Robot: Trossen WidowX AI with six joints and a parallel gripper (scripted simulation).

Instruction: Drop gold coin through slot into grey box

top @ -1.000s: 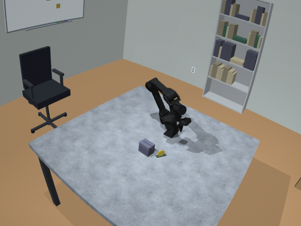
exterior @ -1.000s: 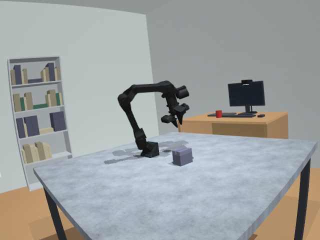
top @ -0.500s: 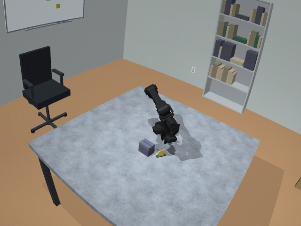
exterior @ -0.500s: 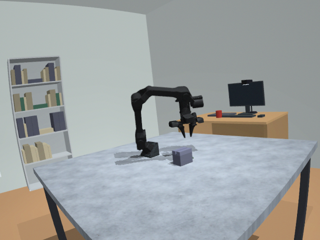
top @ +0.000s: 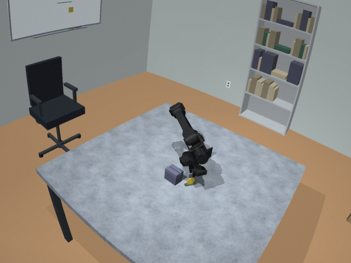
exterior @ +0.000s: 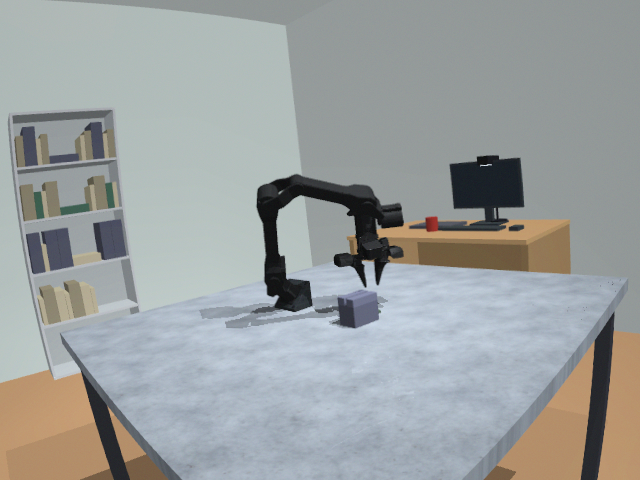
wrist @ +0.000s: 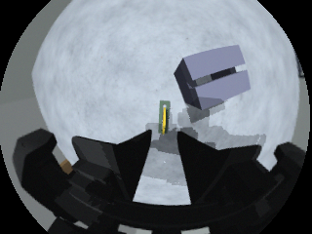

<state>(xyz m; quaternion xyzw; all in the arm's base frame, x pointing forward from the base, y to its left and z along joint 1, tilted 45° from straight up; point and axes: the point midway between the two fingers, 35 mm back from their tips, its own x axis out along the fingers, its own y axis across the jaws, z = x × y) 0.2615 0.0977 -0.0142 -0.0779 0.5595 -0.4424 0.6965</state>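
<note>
Now: the gold coin 5 cm below my gripper tip.
</note>
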